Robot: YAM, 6 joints.
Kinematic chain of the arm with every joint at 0, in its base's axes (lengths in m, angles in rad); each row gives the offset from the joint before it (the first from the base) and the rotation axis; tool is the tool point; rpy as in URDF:
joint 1: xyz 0 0 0.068 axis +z
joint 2: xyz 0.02 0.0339 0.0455 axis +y
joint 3: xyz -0.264 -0.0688 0 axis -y
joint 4: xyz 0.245 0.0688 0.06 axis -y
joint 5: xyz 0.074 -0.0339 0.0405 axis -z
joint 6: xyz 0.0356 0 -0.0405 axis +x
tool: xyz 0 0 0 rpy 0 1.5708 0
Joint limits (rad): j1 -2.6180..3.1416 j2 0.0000..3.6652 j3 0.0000..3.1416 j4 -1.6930..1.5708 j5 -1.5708..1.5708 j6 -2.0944..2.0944
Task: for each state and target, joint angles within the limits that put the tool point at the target. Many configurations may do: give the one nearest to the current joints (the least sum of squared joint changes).
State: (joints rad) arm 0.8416 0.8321 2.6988 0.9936 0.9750 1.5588
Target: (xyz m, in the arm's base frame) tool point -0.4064 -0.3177 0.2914
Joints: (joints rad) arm 0.6052 0.5357 3.0396 1.2639 1.0064 1.5588
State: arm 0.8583 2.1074 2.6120 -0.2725 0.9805 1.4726
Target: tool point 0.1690 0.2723 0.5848
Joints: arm 1.1122 1.7703 2.4326 -0.5025 1.0562 1.4726
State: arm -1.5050 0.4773 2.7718 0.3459 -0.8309 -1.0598
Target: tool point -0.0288 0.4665 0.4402
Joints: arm -1.4443 0.2752 2.3486 0.2259 -1.0171 -1.0598
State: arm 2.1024 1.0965 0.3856 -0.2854 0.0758 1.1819
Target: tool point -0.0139 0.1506 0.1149
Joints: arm 1.7030 1.0462 0.2725 -0.3602 0.1716 1.1819
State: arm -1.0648 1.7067 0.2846 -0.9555 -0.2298 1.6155
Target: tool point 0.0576 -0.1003 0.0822
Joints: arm -1.1170 1.6188 0.4221 -0.9882 -0.2210 1.6155
